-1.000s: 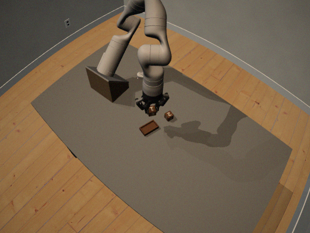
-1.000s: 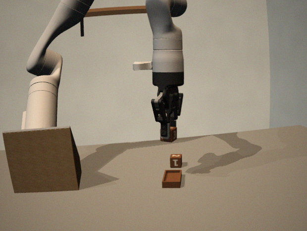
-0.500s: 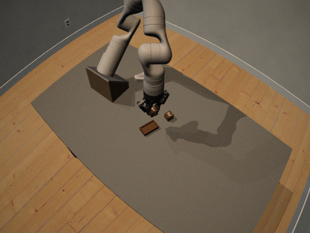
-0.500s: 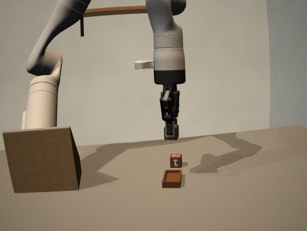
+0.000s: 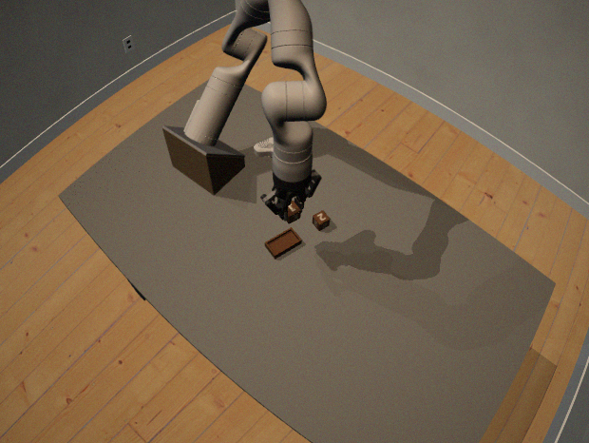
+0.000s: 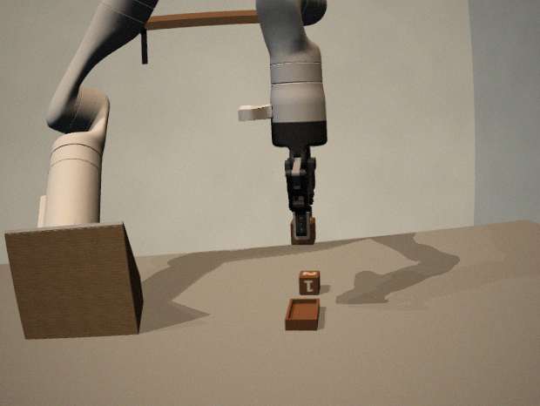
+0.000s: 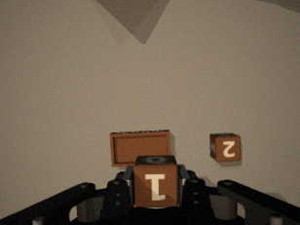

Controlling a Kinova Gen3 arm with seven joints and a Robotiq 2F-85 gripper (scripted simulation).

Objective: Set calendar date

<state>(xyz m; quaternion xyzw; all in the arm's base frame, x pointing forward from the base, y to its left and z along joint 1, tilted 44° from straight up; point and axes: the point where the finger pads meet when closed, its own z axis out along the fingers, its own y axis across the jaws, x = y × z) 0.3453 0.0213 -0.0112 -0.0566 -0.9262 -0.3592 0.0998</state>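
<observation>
Now: hand 10 mm past the brown tray, 20 mm to the left of it and 130 mm above it. The rest, counted from my hand: brown cube: 10 mm ahead, 90 mm to the left, 120 mm below.
</observation>
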